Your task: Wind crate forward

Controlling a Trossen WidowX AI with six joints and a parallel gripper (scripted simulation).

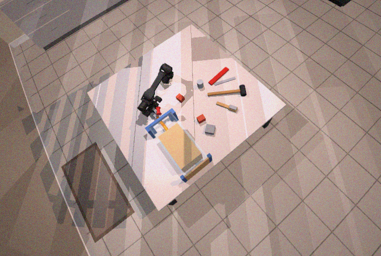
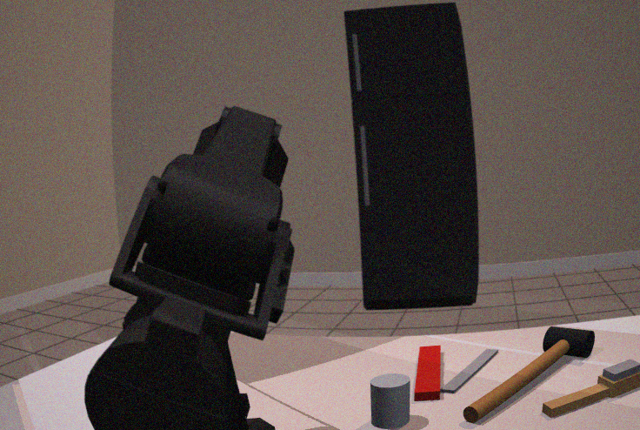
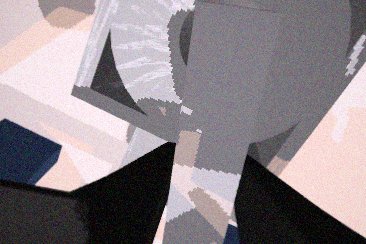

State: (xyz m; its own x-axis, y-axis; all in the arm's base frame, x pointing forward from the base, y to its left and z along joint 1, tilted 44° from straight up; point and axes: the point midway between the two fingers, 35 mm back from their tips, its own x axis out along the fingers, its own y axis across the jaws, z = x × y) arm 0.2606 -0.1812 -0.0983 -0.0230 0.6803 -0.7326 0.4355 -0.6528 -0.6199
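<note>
The winch handle lies 1 cm ahead of my gripper tip, 1 cm to the left of it and 2 cm above it. The rest, counted from my gripper tip: clear-panelled cubby (36 cm ahead, 4 cm to the left, 3 cm above); then grey hand winch (5 cm behind, 3 cm to the right, 6 cm below); then red knob (5 cm ahead, 2 cm to the left, 5 cm above).
</note>
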